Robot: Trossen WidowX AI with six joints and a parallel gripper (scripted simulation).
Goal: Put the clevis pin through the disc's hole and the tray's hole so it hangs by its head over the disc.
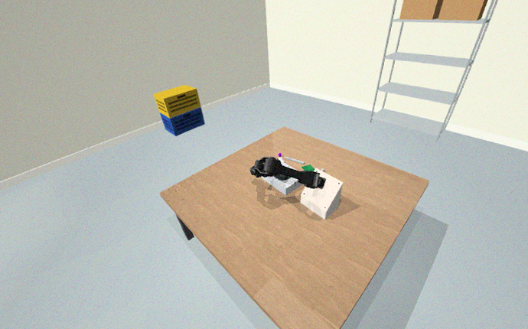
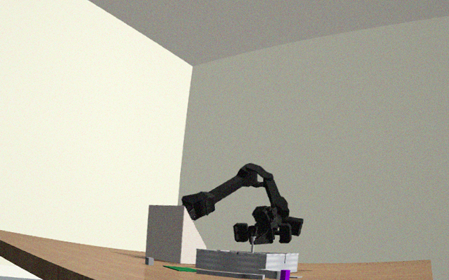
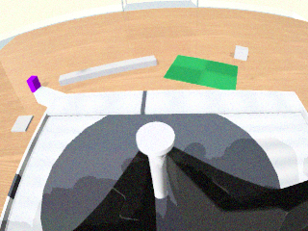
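Now: the steel tray 5 cm below my gripper tip, 2 cm behind it and 1 cm to the left of it. From my gripper tip the other things lie so: steel clevis pin 1 cm below; green patch 20 cm to the right, 9 cm below, 9 cm behind; aluminium disc 3 cm below.
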